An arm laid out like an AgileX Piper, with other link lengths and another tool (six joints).
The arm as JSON. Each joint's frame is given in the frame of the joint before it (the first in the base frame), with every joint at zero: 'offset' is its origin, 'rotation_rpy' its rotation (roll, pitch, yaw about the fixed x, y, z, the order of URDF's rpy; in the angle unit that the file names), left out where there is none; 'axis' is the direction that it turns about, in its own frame. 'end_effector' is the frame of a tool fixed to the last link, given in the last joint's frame.
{
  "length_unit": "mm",
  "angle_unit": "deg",
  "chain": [
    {
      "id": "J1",
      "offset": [
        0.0,
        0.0,
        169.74
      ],
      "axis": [
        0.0,
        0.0,
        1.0
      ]
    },
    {
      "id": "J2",
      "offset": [
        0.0,
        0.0,
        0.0
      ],
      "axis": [
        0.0,
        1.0,
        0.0
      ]
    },
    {
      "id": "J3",
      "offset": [
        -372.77,
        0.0,
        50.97
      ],
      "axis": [
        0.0,
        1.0,
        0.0
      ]
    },
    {
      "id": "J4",
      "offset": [
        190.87,
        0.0,
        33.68
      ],
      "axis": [
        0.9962,
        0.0,
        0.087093
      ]
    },
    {
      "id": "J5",
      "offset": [
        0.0,
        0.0,
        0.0
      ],
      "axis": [
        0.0,
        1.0,
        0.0
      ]
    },
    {
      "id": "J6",
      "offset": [
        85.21,
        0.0,
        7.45
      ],
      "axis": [
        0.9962,
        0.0,
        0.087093
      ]
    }
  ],
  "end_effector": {
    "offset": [
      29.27,
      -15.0,
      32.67
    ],
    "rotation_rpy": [
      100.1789,
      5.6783,
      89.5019
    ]
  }
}
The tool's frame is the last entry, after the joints.
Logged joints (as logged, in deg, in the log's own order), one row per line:
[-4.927, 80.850, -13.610, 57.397, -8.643, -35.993]
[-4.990, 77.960, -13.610, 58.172, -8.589, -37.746]
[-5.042, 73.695, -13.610, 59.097, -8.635, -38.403]
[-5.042, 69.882, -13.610, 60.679, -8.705, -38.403]
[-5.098, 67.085, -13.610, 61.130, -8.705, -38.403]
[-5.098, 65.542, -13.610, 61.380, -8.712, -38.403]
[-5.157, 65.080, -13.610, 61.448, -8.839, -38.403]
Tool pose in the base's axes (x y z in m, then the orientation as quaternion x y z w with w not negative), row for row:
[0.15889, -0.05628, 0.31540, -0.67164, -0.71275, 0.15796, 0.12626]
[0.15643, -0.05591, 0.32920, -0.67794, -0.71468, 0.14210, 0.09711]
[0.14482, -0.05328, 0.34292, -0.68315, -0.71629, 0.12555, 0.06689]
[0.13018, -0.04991, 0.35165, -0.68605, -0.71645, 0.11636, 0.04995]
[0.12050, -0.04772, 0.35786, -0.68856, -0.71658, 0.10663, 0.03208]
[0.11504, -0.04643, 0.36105, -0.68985, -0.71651, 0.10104, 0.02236]
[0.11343, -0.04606, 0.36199, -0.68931, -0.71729, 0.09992, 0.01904]
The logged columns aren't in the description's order. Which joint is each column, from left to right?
Columns, left to right: J4, J2, J1, J5, J6, J3.
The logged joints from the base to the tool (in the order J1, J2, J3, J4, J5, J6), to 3 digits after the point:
[-13.610, 80.850, -35.993, -4.927, 57.397, -8.643]
[-13.610, 77.960, -37.746, -4.990, 58.172, -8.589]
[-13.610, 73.695, -38.403, -5.042, 59.097, -8.635]
[-13.610, 69.882, -38.403, -5.042, 60.679, -8.705]
[-13.610, 67.085, -38.403, -5.098, 61.130, -8.705]
[-13.610, 65.542, -38.403, -5.098, 61.380, -8.712]
[-13.610, 65.080, -38.403, -5.157, 61.448, -8.839]

